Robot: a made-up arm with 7 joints.
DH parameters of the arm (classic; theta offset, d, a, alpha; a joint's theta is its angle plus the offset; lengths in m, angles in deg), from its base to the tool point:
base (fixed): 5.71 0 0.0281 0
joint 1: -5.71 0.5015 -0.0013 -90
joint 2: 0 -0.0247 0.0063 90
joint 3: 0 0.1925 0.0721 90
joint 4: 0 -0.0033 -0.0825 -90
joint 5: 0 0.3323 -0.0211 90
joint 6: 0 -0.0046 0.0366 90
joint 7: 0 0.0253 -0.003 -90
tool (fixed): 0 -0.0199 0 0
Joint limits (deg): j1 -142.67..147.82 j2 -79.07..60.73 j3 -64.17..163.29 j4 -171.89..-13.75 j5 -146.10..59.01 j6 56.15..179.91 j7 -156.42..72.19
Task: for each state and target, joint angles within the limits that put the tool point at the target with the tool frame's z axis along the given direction. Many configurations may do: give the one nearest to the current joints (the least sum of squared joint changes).
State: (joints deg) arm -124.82 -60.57 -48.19 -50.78 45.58 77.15 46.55
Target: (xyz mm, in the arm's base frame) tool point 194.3 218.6 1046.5 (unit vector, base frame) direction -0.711 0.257 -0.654
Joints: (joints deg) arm -142.67 -47.14 -17.31 -36.44 17.90 109.62 39.66
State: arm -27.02 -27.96 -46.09 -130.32 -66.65 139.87 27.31
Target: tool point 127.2 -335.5 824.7 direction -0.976 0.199 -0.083
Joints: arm -32.13 -39.53 -32.36 -118.35 -59.93 126.63 55.39
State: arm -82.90 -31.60 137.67 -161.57 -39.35 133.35 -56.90
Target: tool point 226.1 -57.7 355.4 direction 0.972 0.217 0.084
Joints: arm -70.60 -76.51 112.34 -170.61 -38.42 147.14 -25.87
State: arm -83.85 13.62 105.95 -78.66 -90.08 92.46 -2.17
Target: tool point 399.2 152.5 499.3 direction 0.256 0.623 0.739
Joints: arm -92.70 -19.93 113.35 -120.61 -103.88 93.49 9.67
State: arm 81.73 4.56 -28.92 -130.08 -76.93 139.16 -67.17
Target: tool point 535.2 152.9 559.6 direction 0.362 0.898 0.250
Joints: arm 51.10 31.40 -43.96 -89.68 -70.40 161.68 -64.38
